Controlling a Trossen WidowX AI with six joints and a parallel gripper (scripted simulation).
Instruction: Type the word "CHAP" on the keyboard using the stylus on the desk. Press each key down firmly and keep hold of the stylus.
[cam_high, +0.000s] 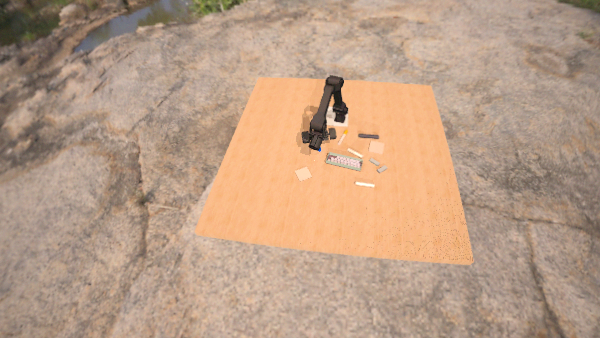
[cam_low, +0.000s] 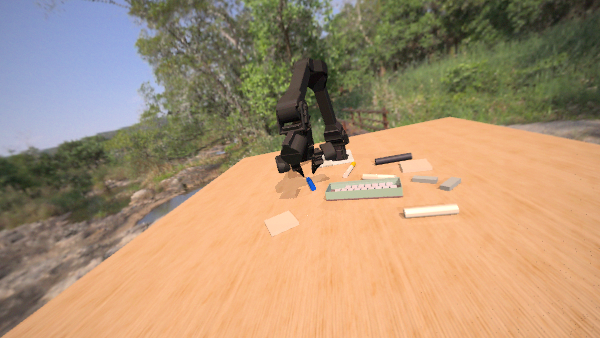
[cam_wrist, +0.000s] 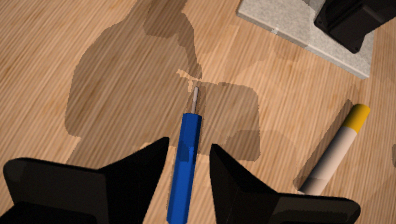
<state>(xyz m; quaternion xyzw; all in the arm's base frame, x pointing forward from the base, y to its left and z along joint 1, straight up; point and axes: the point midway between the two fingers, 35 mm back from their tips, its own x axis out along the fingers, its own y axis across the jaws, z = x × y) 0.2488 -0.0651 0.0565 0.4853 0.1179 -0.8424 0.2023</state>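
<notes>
The blue stylus lies 30 mm below my gripper tip, 10 mm to the right of it and 10 mm behind it. From my gripper tip the other things lie so: grey stylus tip (40 mm behind, 30 mm below, 20 mm to the right); then yellow-tipped marker (130 mm to the left, 90 mm behind, 30 mm below); then black cylinder (280 mm to the left, 130 mm behind, 20 mm below).
</notes>
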